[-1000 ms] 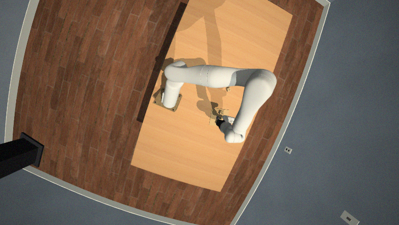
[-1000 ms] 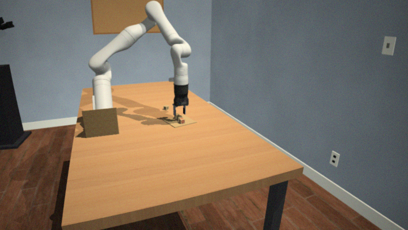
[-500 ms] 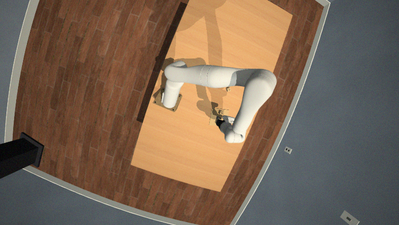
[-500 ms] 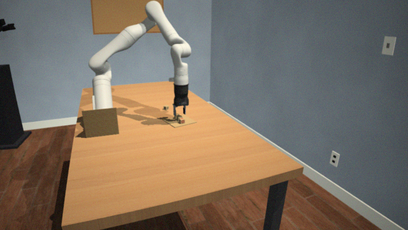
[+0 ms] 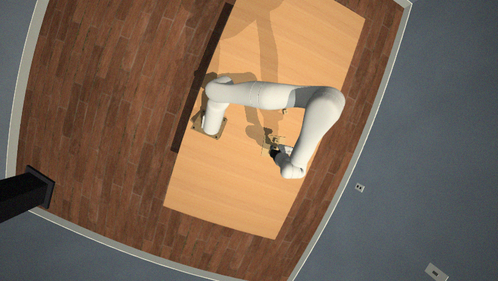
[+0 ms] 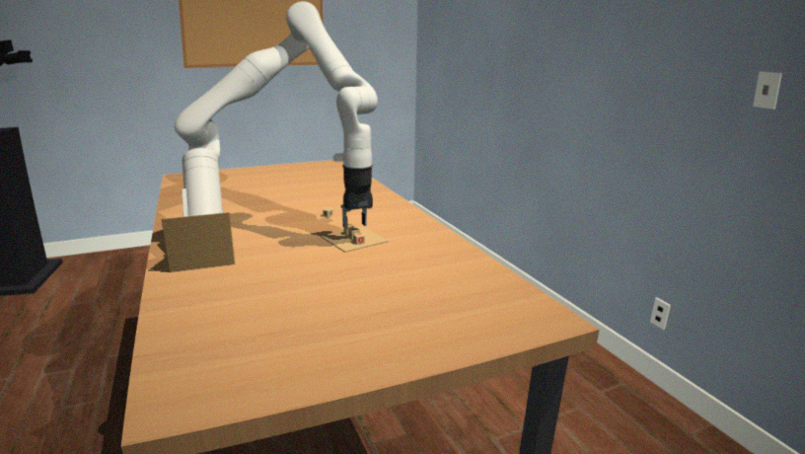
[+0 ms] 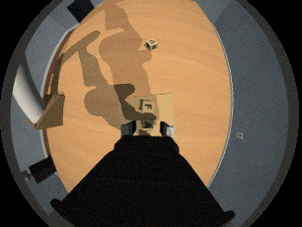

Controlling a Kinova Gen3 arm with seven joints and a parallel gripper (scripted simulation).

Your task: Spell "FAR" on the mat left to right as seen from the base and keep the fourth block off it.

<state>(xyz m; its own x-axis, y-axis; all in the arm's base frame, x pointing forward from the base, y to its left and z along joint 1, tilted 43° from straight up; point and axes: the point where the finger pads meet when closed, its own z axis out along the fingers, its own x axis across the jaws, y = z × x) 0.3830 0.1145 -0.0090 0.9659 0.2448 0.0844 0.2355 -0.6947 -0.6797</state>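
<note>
Now: hand 5 cm above the tan mat.
</note>
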